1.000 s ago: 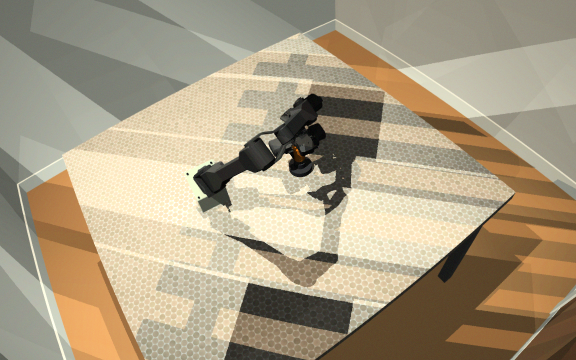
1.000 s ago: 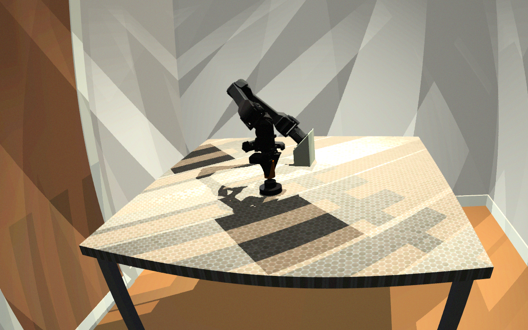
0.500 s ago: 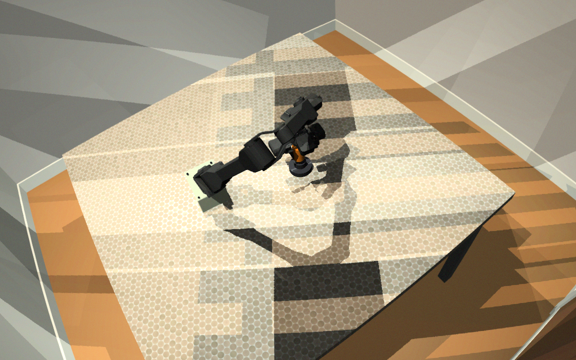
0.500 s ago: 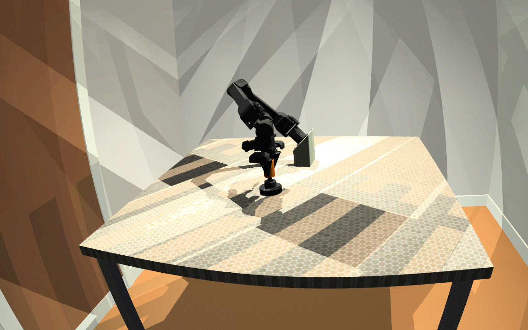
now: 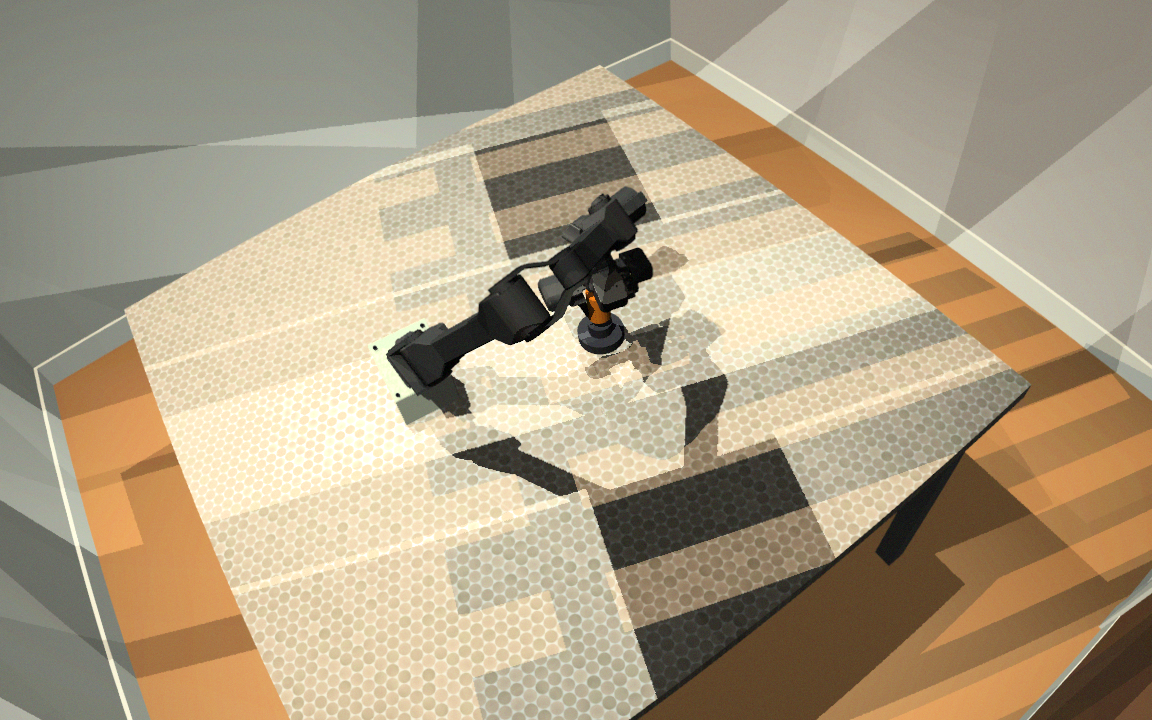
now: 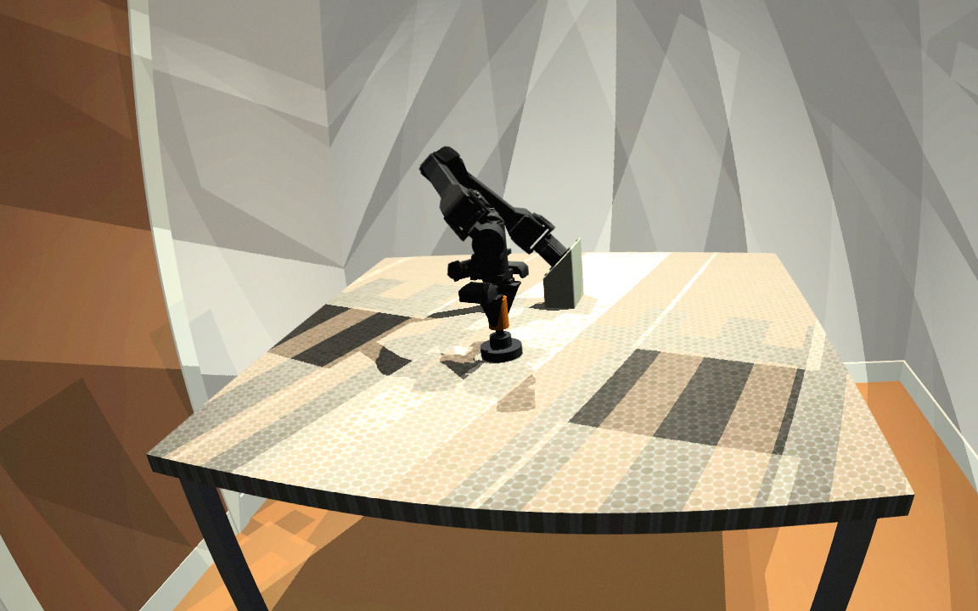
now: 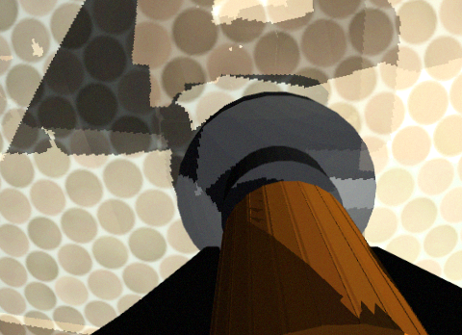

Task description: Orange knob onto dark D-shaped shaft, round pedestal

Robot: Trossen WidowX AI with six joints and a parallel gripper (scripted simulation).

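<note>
The orange knob is 20 mm above my gripper tip. Also, from my gripper tip: dark round pedestal: 40 mm below.
</note>
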